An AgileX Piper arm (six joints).
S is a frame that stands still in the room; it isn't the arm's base.
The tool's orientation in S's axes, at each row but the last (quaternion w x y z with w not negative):
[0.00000, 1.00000, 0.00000, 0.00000]
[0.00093, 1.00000, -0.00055, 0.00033]
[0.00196, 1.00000, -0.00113, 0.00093]
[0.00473, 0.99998, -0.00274, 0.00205]
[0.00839, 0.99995, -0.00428, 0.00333]
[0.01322, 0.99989, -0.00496, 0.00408]
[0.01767, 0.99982, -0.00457, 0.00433]
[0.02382, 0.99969, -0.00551, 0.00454]
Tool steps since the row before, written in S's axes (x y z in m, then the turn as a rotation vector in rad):
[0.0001, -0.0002, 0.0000, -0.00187, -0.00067, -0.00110]
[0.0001, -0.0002, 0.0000, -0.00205, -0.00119, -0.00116]
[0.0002, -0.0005, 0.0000, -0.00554, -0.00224, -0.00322]
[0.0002, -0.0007, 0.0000, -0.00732, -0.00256, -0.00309]
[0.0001, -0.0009, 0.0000, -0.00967, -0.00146, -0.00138]
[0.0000, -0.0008, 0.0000, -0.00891, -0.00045, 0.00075]
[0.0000, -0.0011, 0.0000, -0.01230, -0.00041, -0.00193]
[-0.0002, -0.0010, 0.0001, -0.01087, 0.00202, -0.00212]
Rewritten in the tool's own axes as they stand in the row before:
[0.0001, 0.0002, 0.0000, -0.00187, 0.00067, 0.00110]
[0.0001, 0.0002, 0.0000, -0.00205, 0.00119, 0.00116]
[0.0002, 0.0005, 0.0000, -0.00554, 0.00224, 0.00322]
[0.0002, 0.0007, 0.0000, -0.00732, 0.00257, 0.00308]
[0.0001, 0.0009, 0.0000, -0.00967, 0.00152, 0.00134]
[0.0000, 0.0008, 0.0000, -0.00890, 0.00056, -0.00081]
[0.0000, 0.0011, 0.0000, -0.01231, 0.00046, 0.00184]
[-0.0002, 0.0010, -0.0001, -0.01091, -0.00200, 0.00193]

